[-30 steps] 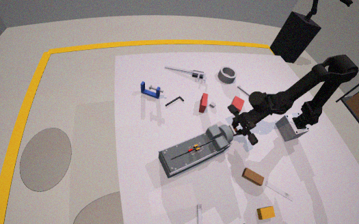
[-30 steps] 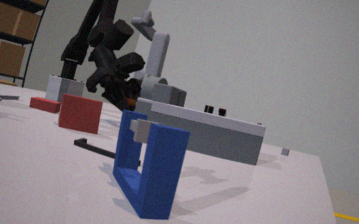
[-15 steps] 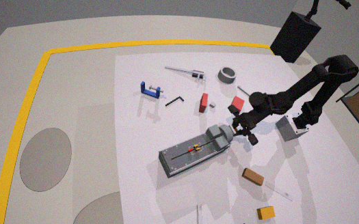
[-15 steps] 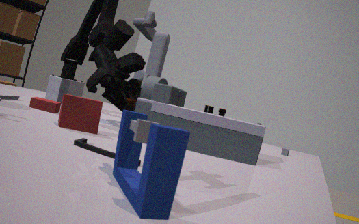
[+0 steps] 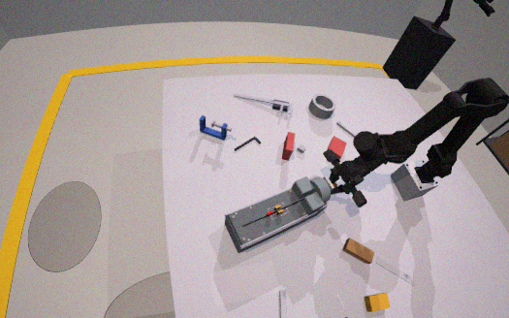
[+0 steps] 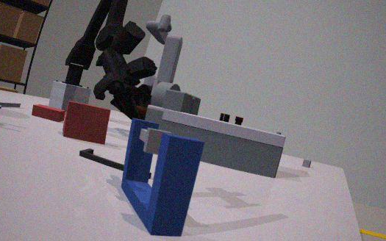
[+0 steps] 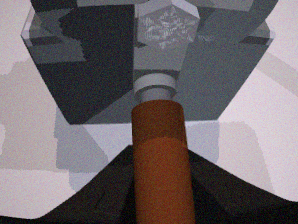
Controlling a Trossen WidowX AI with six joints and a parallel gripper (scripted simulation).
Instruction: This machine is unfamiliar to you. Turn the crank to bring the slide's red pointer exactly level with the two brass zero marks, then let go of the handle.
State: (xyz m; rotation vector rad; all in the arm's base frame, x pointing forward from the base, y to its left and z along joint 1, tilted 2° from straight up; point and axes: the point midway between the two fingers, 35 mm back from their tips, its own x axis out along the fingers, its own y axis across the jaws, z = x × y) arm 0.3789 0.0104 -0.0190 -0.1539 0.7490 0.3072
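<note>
Now: the red pointer 18 cm ahead of my gripper tip, 7 cm to the left of it and 5 cm above it. The rest, counted from my gripper tip: crank handle (3 cm above, 2 cm behind, 1 cm to the right); tan block (18 cm to the left, 8 cm behind, 2 cm below); black hex key (22 cm to the right, 18 cm ahead, 3 cm below).
</note>
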